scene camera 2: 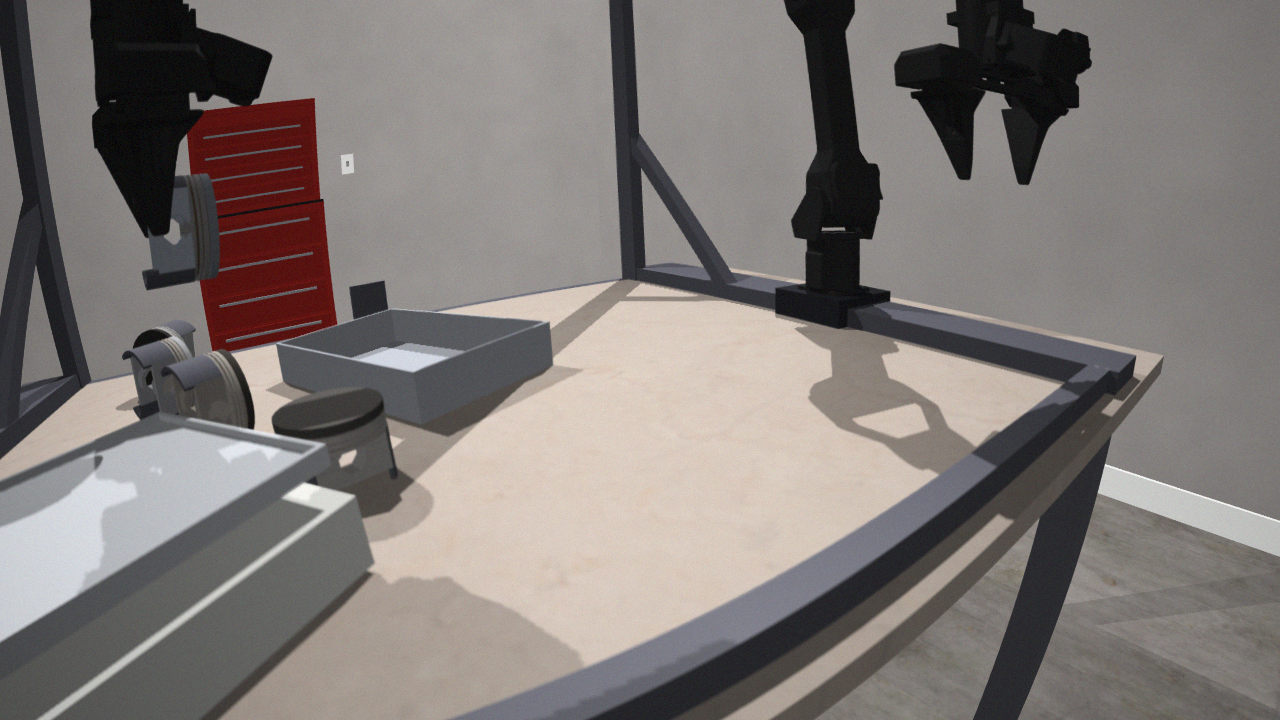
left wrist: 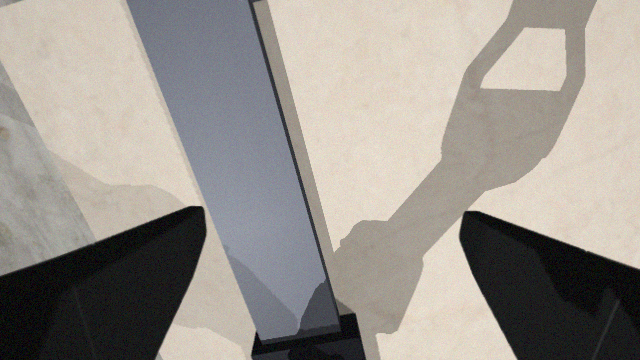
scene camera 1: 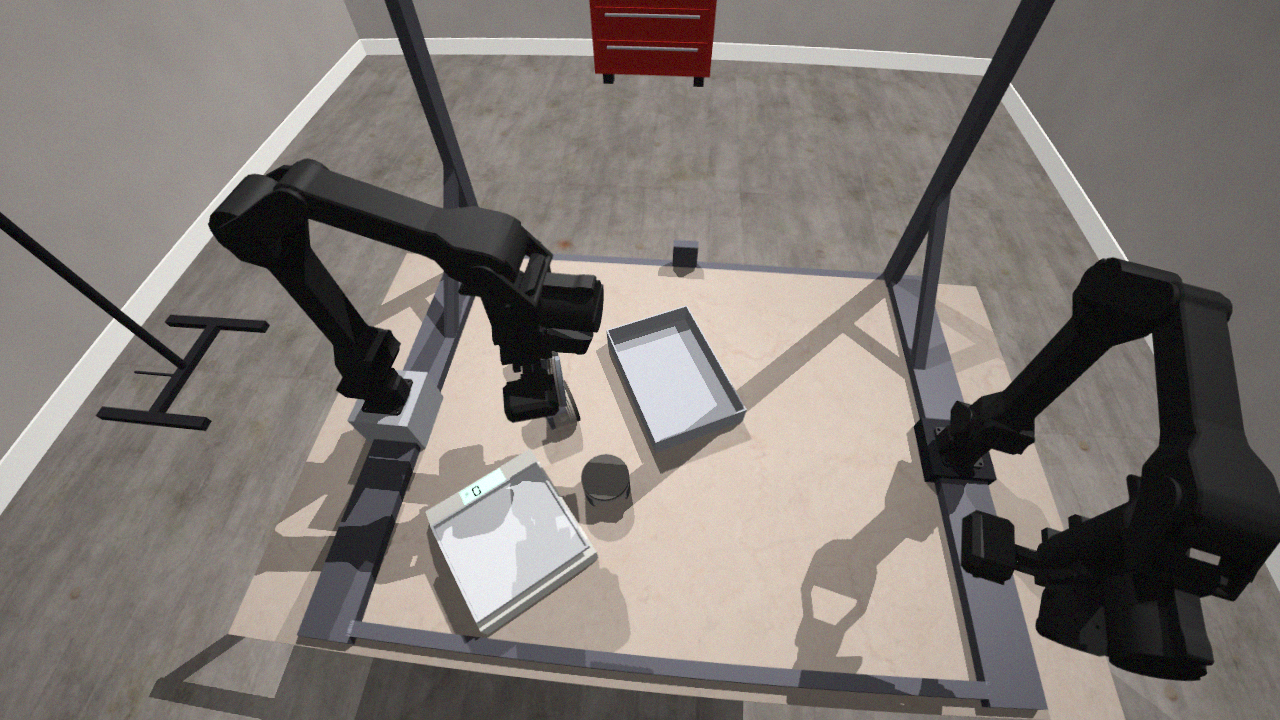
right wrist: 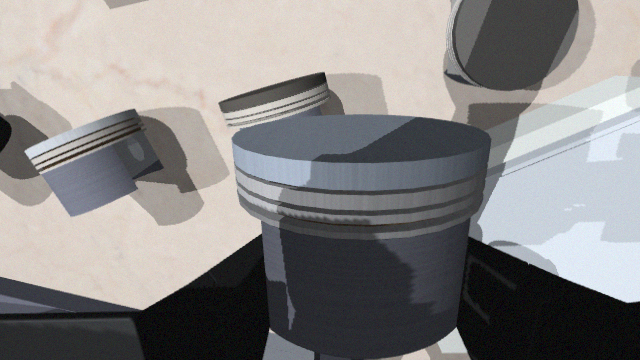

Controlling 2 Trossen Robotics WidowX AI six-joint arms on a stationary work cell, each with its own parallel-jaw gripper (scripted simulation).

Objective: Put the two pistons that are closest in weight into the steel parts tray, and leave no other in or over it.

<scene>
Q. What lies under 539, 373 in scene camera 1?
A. My right gripper.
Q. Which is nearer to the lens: the steel parts tray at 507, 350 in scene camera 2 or the scale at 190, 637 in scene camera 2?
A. The scale.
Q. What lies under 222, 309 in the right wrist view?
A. My right gripper.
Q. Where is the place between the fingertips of my left gripper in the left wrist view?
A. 334, 222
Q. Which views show my right gripper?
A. Scene camera 2, scene camera 1 and the right wrist view only.
</scene>
